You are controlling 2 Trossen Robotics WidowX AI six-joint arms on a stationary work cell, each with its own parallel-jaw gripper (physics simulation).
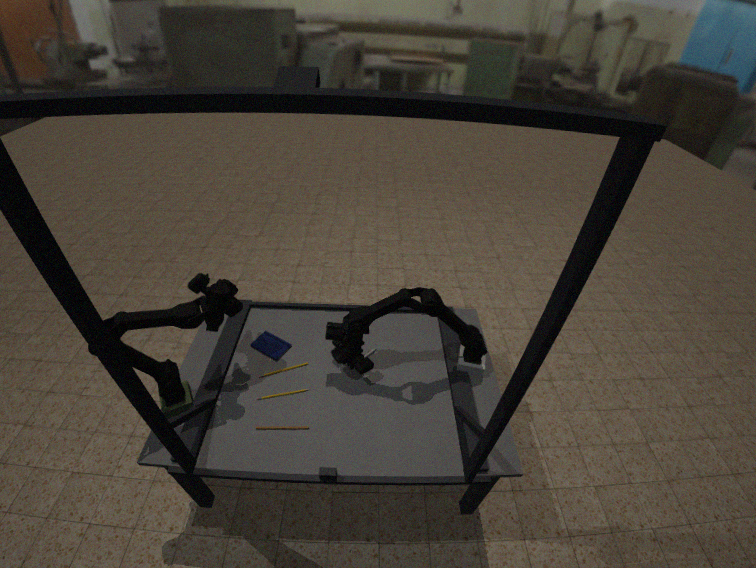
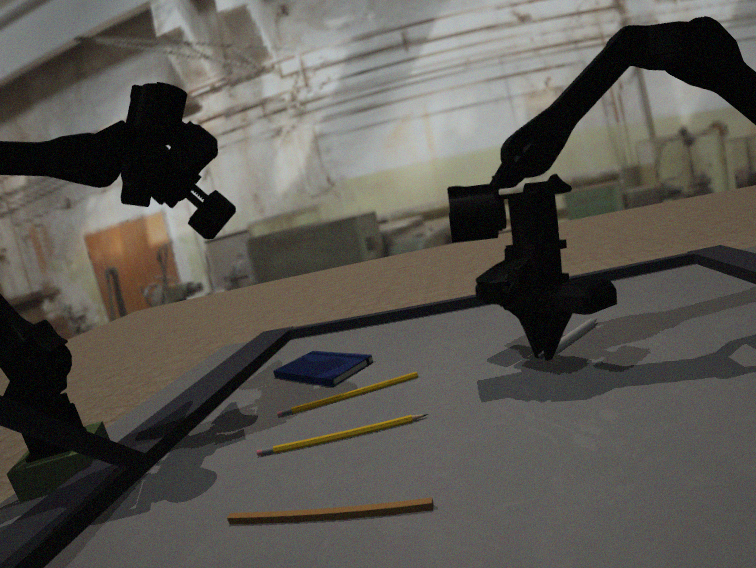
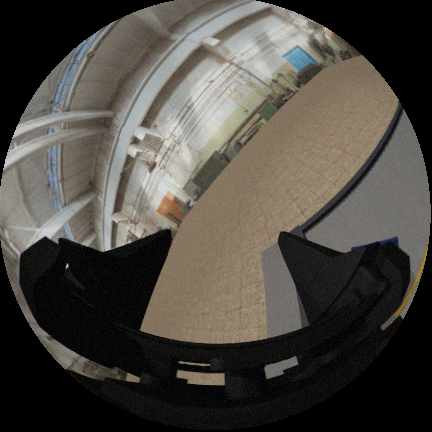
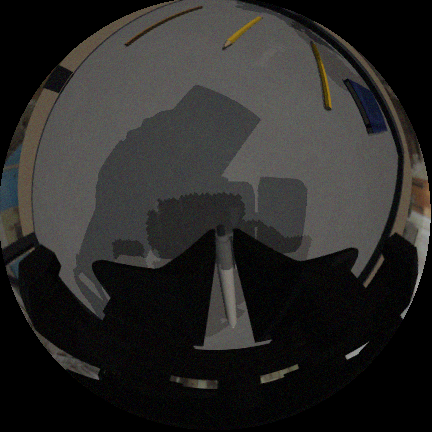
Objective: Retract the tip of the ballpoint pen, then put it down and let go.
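Pixels of known places: left gripper, between the fingertips: point(image 2: 193, 192) point(image 3: 226, 236); right gripper, between the fingertips: point(image 1: 350, 367) point(image 2: 544, 358) point(image 4: 223, 234); left arm's base, origin of its link: point(image 1: 174, 396); right arm's base, origin of its link: point(image 1: 472, 356).
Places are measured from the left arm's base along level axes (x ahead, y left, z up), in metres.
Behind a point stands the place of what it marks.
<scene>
The white ballpoint pen point(image 4: 228, 284) @(z -0.029, x 0.654, y -0.138 m) point(image 2: 578, 334) @(z -0.034, x 0.685, y -0.138 m) lies on the grey table point(image 1: 376, 440) @(z -0.040, x 0.549, y -0.449 m) point(image 2: 545, 479) @(z -0.040, x 0.457, y -0.333 m). My right gripper point(image 1: 359, 363) @(z -0.040, x 0.614, y -0.147 m) point(image 2: 546, 352) @(z -0.040, x 0.614, y -0.147 m) point(image 4: 223, 234) @(z -0.040, x 0.614, y -0.147 m) is down at the table, near the back middle, and its fingers are shut on the pen near its dark end. The pen's long white part sticks out behind the fingers. My left gripper point(image 1: 215, 304) point(image 3: 226, 236) @(z 0.282, x 0.259, y 0.177 m) is open and empty. It hangs high over the table's back left corner, far from the pen.
A blue notebook point(image 1: 271, 345) @(z -0.028, x 0.381, y 0.091 m) point(image 2: 322, 366) @(z -0.028, x 0.379, y 0.080 m) point(image 4: 368, 106), two yellow pencils point(image 1: 285, 370) @(z -0.036, x 0.389, y -0.046 m) point(image 1: 282, 395) @(z -0.036, x 0.337, y -0.142 m) point(image 2: 348, 393) @(z -0.034, x 0.384, y -0.042 m) point(image 2: 342, 434) @(z -0.034, x 0.346, y -0.143 m) and a brown stick point(image 1: 282, 427) @(z -0.033, x 0.297, y -0.263 m) point(image 2: 331, 513) @(z -0.034, x 0.301, y -0.268 m) lie on the left half. A black frame post point(image 1: 573, 271) @(z 0.767, x 0.720, y -0.695 m) rises at the right.
</scene>
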